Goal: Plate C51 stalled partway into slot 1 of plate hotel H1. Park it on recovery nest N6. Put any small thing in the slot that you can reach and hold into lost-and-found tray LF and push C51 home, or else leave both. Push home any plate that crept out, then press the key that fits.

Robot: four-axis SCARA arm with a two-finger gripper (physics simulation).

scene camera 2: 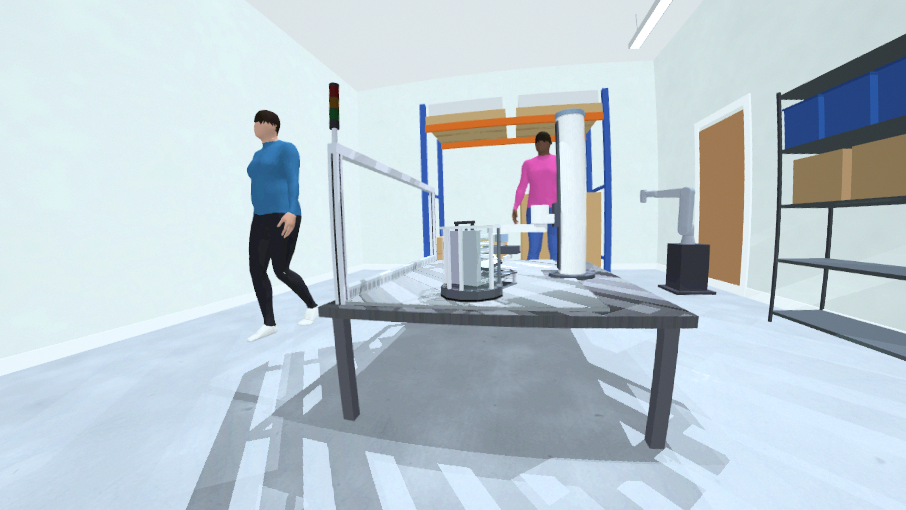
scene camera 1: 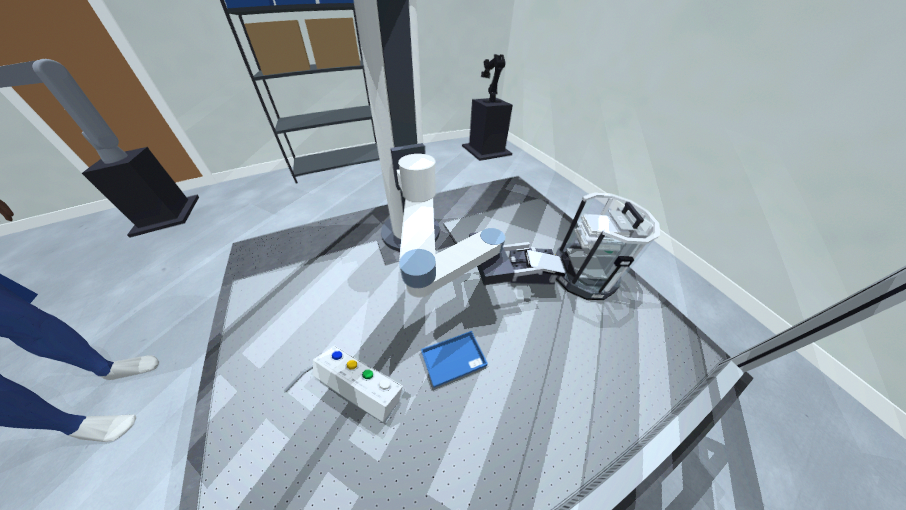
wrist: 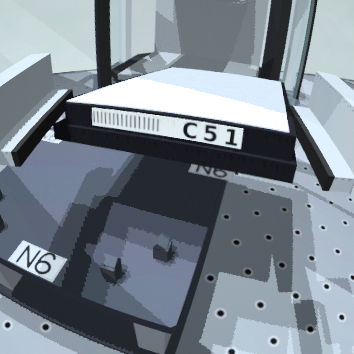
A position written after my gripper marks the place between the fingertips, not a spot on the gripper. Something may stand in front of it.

In view: my gripper point(scene camera 1: 535, 256), a round plate rack point(scene camera 1: 595, 273), a white button box point(scene camera 1: 373, 392) and a blue tray point(scene camera 1: 451, 359).
My gripper is seen too in the wrist view point(wrist: 179, 78). The round plate rack is seen too in scene camera 2 point(scene camera 2: 471, 258) and in the wrist view point(wrist: 275, 47).
